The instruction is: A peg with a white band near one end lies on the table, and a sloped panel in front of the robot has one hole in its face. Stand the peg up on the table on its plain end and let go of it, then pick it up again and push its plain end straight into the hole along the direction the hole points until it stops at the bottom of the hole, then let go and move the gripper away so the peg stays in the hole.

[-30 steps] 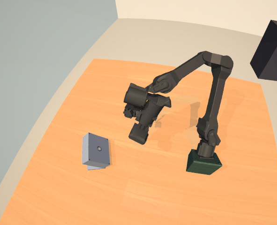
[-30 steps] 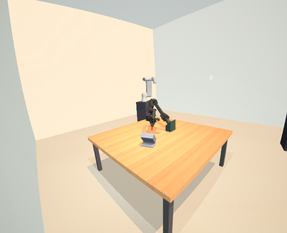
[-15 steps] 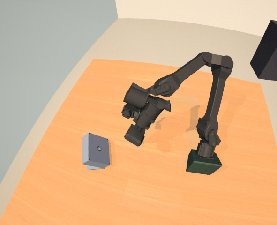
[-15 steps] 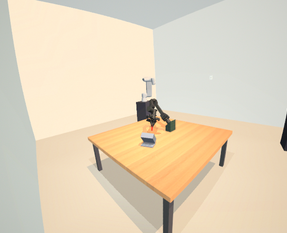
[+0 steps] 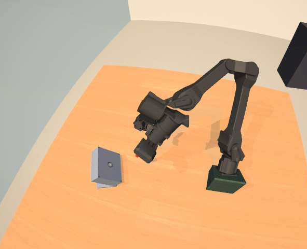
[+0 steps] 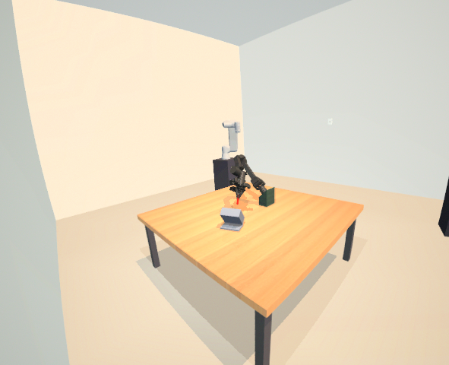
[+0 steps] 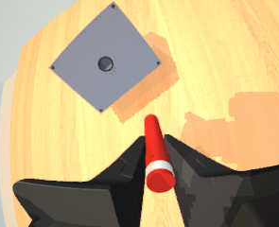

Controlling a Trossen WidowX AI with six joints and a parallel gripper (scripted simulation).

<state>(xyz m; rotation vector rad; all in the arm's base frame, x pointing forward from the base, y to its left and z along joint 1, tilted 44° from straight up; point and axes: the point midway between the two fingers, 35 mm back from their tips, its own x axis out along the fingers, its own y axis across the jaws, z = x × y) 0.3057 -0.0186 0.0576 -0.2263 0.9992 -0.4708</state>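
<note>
The grey sloped panel is 150 mm ahead of my gripper tip, 70 mm below it and 60 mm to the left of it. Round my gripper tip: red peg 10 mm behind, 10 mm above.
</note>
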